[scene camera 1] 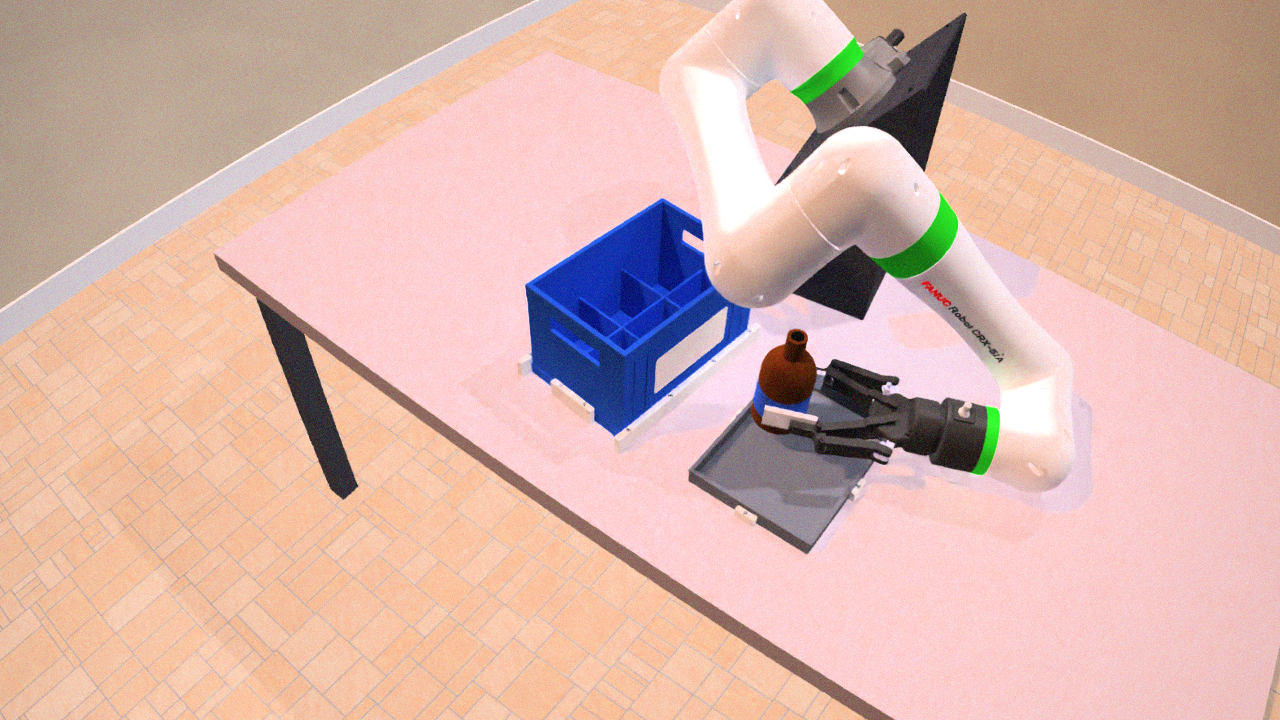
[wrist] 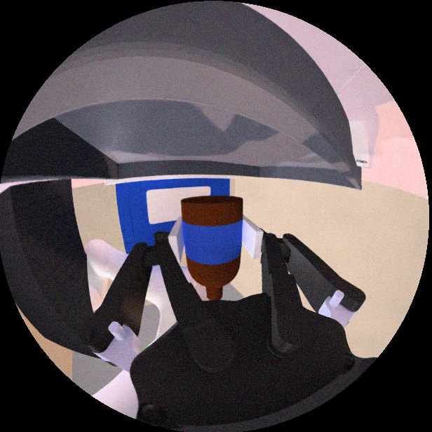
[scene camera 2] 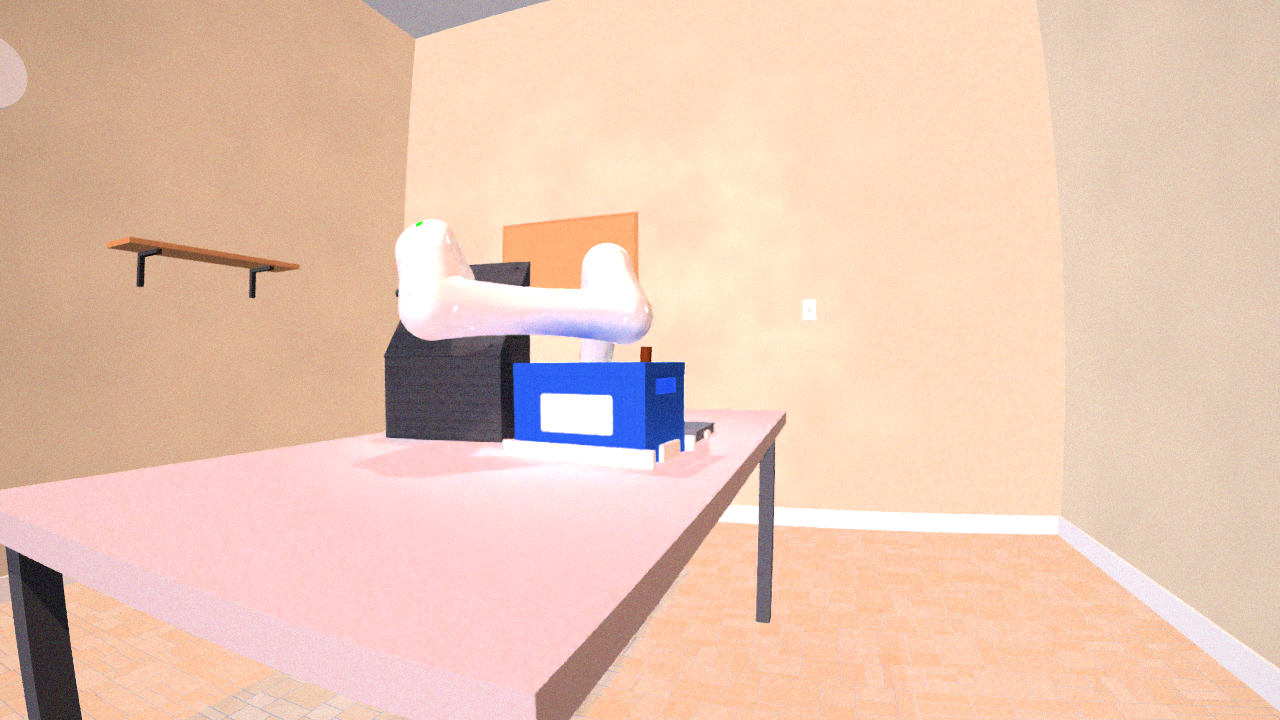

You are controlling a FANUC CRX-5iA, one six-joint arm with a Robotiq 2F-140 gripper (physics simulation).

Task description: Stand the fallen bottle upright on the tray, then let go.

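Frame: origin at the arm's base, x ahead, y left, z up, level; millimetres.
Seen in the pictures: gripper, between the fingertips: [scene camera 1: 768, 391]; arm's base, origin of its link: [scene camera 1: 858, 107].
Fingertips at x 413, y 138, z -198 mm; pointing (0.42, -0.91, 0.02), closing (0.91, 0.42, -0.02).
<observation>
Pixels of each thing's top centre, then the offset from my fingertips to it. Level surfaces: height alone.
- brown bottle, centre of its top: [scene camera 1: 796, 334] [scene camera 2: 645, 346] 8 mm back, 19 mm left, 115 mm up
- bottle's neck, centre of its top: [scene camera 1: 796, 341] [scene camera 2: 645, 350] 7 mm back, 20 mm left, 105 mm up
- grey tray, centre of its top: [scene camera 1: 798, 445] [scene camera 2: 654, 424] 2 mm back, 61 mm left, 70 mm down
- blue crate, centre of its top: [scene camera 1: 645, 269] [scene camera 2: 600, 362] 7 mm back, 222 mm right, 79 mm up
- pink table, height of its surface: 96 mm down
The brown bottle [scene camera 1: 786, 368] [wrist: 214, 272] with a blue label is upright, neck up, at the tray's corner nearest the crate in scene camera 1. In scene camera 2 the bottle's neck [scene camera 2: 646, 354] shows above the crate. My gripper [scene camera 1: 795, 402] [wrist: 211, 225] is shut on the bottle, with its pale pads on both sides of the label. The grey tray [scene camera 1: 768, 488] [scene camera 2: 698, 428] [wrist: 175, 127] lies flat below. In the wrist view a narrow gap shows between the bottle's base and the tray, so the bottle appears held slightly above it.
A blue crate [scene camera 1: 575, 358] [scene camera 2: 580, 438] [wrist: 131, 215] with compartments stands beside the tray, with pale blocks [scene camera 1: 572, 400] around its foot. The black robot stand [scene camera 1: 914, 125] [scene camera 2: 443, 394] is behind. The arm's forearm reaches over the pink table [scene camera 1: 402, 268] [scene camera 2: 358, 546].
</observation>
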